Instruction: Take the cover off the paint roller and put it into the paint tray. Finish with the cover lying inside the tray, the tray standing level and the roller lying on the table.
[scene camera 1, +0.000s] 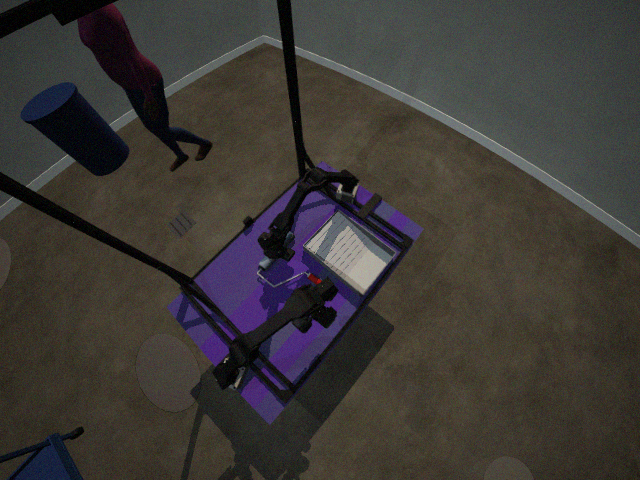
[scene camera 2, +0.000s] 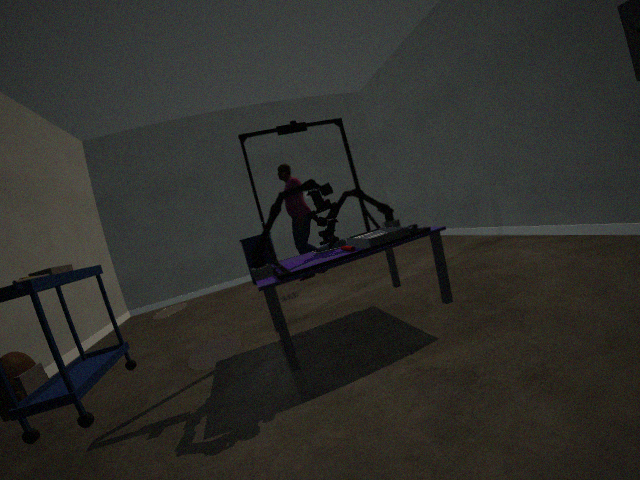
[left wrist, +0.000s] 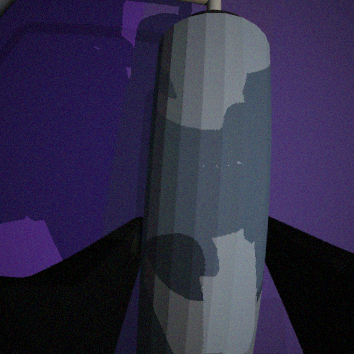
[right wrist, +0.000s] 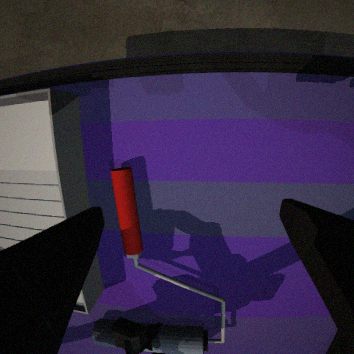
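Seen in the pictures: left gripper, fingertip midpoint: (scene camera 2: 327, 248) (left wrist: 200, 224) (right wrist: 162, 334); right gripper, fingertip midpoint: (scene camera 2: 328, 223) (right wrist: 191, 211); left arm's base, link origin: (scene camera 1: 347, 187) (scene camera 2: 390, 221); right arm's base, link origin: (scene camera 1: 230, 374) (scene camera 2: 260, 266).
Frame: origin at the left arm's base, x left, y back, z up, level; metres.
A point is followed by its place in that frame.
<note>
The paint roller lies on the purple table (scene camera 1: 223, 281) {x -0.431, y -0.697, z -0.089 m}. Its red handle (scene camera 1: 314, 279) {x 0.003, y -0.529, z -0.054 m} (right wrist: 126, 211) {x 0.045, y -0.544, z -0.056 m} (scene camera 2: 347, 248) {x 0.060, y -0.557, z -0.065 m} lies beside the tray. A thin wire frame (right wrist: 182, 286) {x -0.116, y -0.573, z -0.061 m} (scene camera 1: 285, 281) {x -0.126, y -0.586, z -0.062 m} joins the handle to the grey cover (left wrist: 211, 168) {x -0.240, y -0.506, z -0.035 m} (scene camera 1: 265, 262) {x -0.251, y -0.538, z -0.035 m} (right wrist: 182, 338) {x -0.230, y -0.532, z -0.048 m}. My left gripper (scene camera 1: 271, 257) {x -0.241, y -0.480, z -0.071 m} (left wrist: 200, 224) {x -0.241, y -0.480, z -0.071 m} is shut on the cover, down at the table. My right gripper (scene camera 1: 316, 318) {x 0.084, y -0.675, z 0.122 m} (right wrist: 191, 211) {x 0.084, y -0.675, z 0.122 m} is open and empty, hanging above the red handle. The pale grey paint tray (scene camera 1: 361, 267) {x 0.201, y -0.383, z -0.085 m} (right wrist: 28, 147) {x 0.205, y -0.397, z -0.084 m} (scene camera 2: 377, 234) {x 0.050, y -0.240, z -0.053 m} stands level and empty.
Black frame rails (scene camera 1: 380, 221) {x 0.226, y -0.099, z -0.073 m} run along the table edges, and a tall post (scene camera 1: 291, 95) {x -0.299, y 0.037, z 0.457 m} rises at the back. A person (scene camera 1: 137, 71) (scene camera 2: 294, 205) walks behind the table. A blue cart (scene camera 2: 99, 271) stands far off.
</note>
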